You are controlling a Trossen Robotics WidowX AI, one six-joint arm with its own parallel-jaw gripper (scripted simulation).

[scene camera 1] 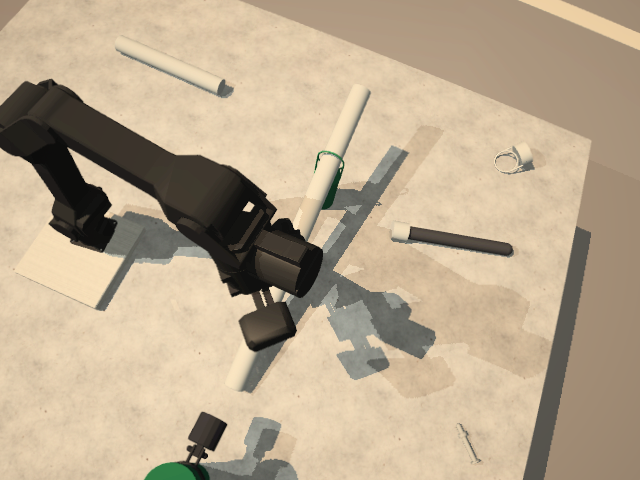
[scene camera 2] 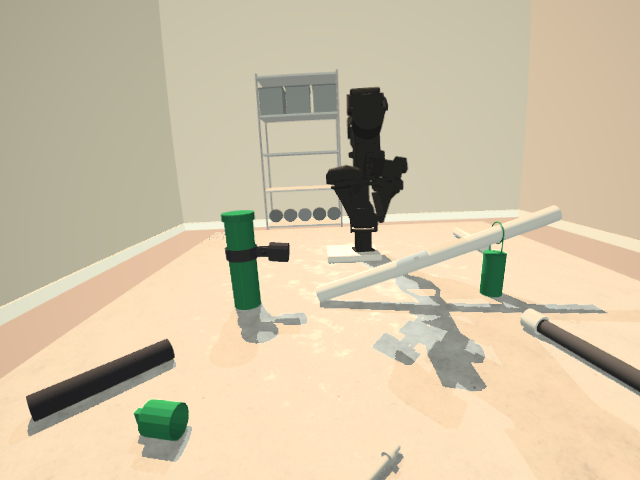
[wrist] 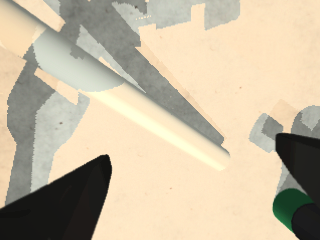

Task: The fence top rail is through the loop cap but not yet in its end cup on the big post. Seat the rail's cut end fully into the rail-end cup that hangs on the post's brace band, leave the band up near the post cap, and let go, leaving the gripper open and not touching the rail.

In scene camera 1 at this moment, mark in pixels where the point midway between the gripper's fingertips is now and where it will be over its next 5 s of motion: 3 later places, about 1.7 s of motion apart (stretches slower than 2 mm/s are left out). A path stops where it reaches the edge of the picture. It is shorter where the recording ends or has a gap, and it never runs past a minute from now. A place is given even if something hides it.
My gripper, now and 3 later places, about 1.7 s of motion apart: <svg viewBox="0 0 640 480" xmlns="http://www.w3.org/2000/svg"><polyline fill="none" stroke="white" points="263,301 265,308 265,316 255,327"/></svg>
